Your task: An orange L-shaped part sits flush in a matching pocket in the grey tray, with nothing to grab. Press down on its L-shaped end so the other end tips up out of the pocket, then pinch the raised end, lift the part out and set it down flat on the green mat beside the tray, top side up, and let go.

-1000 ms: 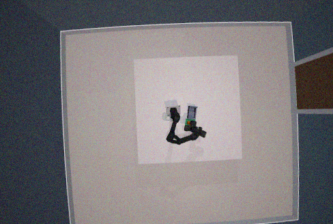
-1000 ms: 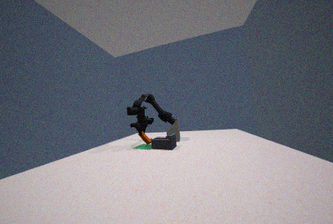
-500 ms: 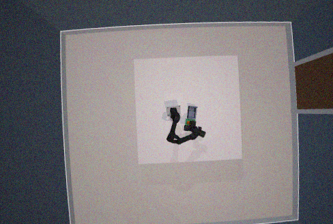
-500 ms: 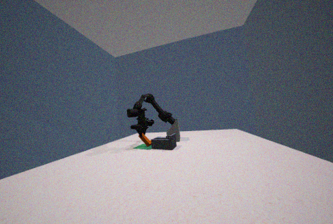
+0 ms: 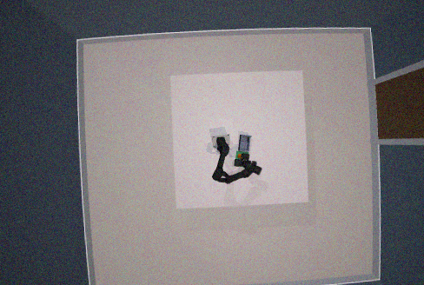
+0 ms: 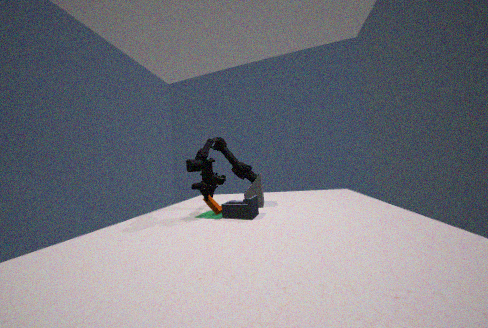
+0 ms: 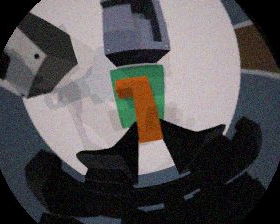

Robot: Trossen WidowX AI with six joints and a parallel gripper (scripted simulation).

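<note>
My gripper tip is now 10 mm past the orange L-shaped part, 30 mm to the right of it and 30 mm above it. Also, from my gripper tip: green mat: 20 mm to the left, 90 mm below.
</note>
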